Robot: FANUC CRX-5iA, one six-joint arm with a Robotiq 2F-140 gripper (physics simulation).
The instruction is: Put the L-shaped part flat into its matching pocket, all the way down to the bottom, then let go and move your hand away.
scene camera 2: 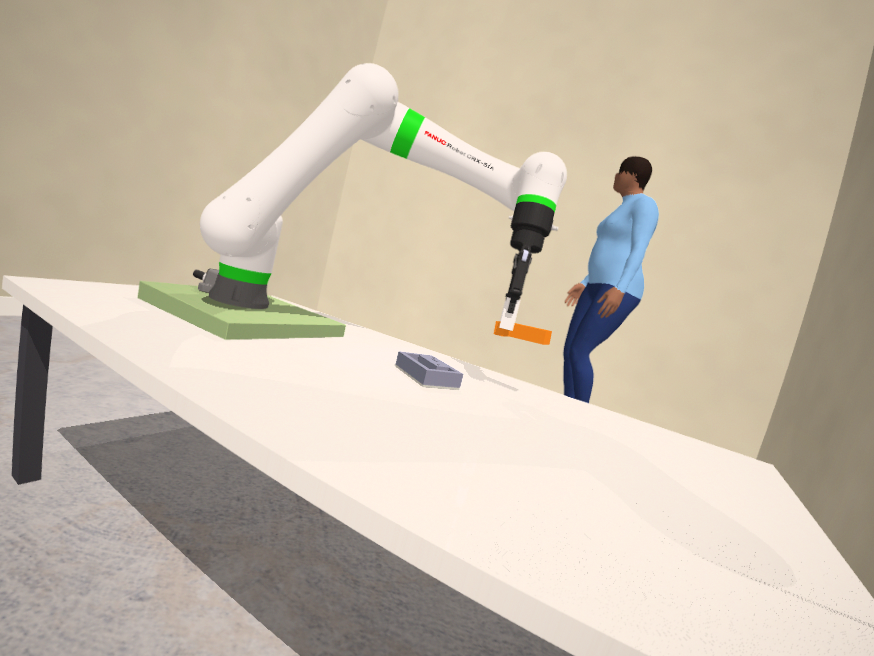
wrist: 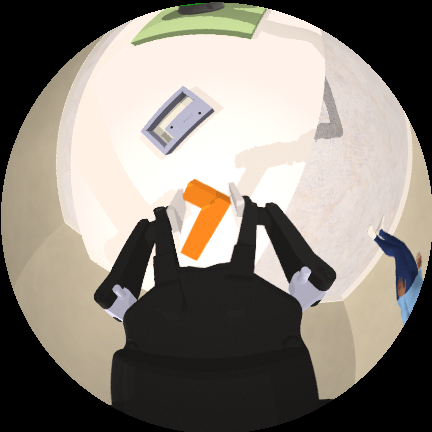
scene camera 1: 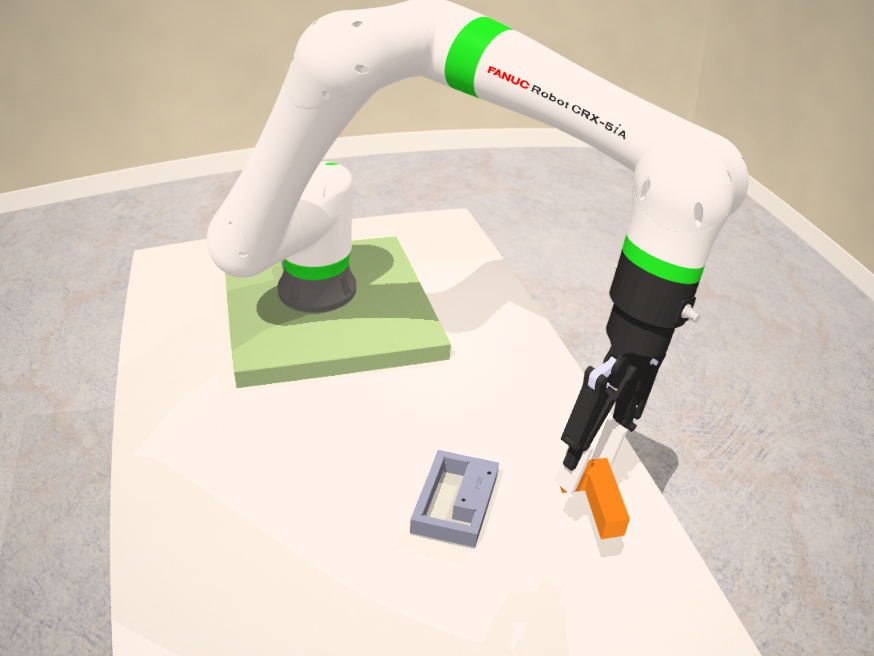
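Where they show: gripper, fingertip midpoint: (scene camera 2: 504, 330) (wrist: 206, 194) (scene camera 1: 582, 476); arm's base at its link origin: (scene camera 2: 238, 301) (scene camera 1: 316, 289).
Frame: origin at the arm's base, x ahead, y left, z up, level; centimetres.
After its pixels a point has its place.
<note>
The orange L-shaped part (scene camera 1: 608, 498) {x 69.0, y 22.6, z 12.0 cm} (scene camera 2: 525, 332) {x 67.9, y 21.5, z 10.6 cm} (wrist: 206, 229) {x 66.9, y 23.7, z 11.9 cm} is held in the air above the table, its long arm reaching out from the fingers. My gripper (scene camera 1: 587, 471) {x 62.9, y 22.3, z 9.7 cm} (scene camera 2: 507, 324) {x 62.9, y 22.3, z 9.7 cm} (wrist: 206, 194) {x 62.9, y 22.3, z 9.7 cm} is shut on its short arm with the pale fingertips, one on each side. The grey block with the L-shaped pocket (scene camera 1: 484, 476) {x 50.8, y 14.8, z -0.3 cm} (scene camera 2: 443, 379) {x 58.2, y 6.5, z -1.9 cm} (wrist: 188, 120) {x 52.4, y 14.0, z -0.3 cm} lies on the table, to the left of the gripper in both scene views and ahead of it in the wrist view. Its pocket is open at the top and the table colour shows inside. The fingers partly hide the short arm in scene camera 1.
The white table (scene camera 1: 282, 494) {x 45.2, y -13.0, z -3.9 cm} (scene camera 2: 352, 423) {x 61.3, y -25.7, z -3.9 cm} (wrist: 125, 65) {x 31.6, y -15.4, z -3.9 cm} carries the green base plate (scene camera 1: 338, 347) {x 17.7, y 1.0, z -0.4 cm} (scene camera 2: 285, 329) {x 20.6, y -2.0, z -1.8 cm} (wrist: 230, 30) {x 20.4, y 14.3, z -1.0 cm} under the arm's foot. The table's edge lies close beyond the gripper. A person (scene camera 2: 621, 247) (wrist: 400, 255) in a light blue top stands beyond the table.
</note>
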